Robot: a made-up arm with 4 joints.
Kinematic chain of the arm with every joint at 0, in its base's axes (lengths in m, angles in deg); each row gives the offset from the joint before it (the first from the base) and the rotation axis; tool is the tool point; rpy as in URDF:
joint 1: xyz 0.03 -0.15 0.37 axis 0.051 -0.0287 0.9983
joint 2: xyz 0 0.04 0.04 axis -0.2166 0.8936 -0.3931
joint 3: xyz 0.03 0 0.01 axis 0.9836 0.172 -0.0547
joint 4: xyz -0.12 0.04 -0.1 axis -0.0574 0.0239 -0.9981
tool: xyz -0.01 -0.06 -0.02 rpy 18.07 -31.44 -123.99
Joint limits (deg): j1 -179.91..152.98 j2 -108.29..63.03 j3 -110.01..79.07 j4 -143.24..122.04
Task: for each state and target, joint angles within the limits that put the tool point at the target. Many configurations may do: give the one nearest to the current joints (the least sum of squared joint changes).
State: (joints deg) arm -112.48 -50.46 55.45 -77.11
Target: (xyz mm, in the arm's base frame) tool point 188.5 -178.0 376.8
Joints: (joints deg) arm -128.19 -42.79 73.90 -78.05
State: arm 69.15 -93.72 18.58 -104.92
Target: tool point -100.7 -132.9 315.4
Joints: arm 93.77 -49.42 2.24 -122.50
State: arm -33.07 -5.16 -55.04 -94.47
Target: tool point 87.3 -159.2 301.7
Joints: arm -16.26 -34.69 -40.16 -96.69
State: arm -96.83 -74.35 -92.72 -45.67
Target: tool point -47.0 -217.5 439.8
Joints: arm -105.71 -105.77 -90.82 -62.02
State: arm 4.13 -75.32 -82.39 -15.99
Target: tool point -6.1 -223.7 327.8
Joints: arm -27.66 -31.75 -56.07 -17.64
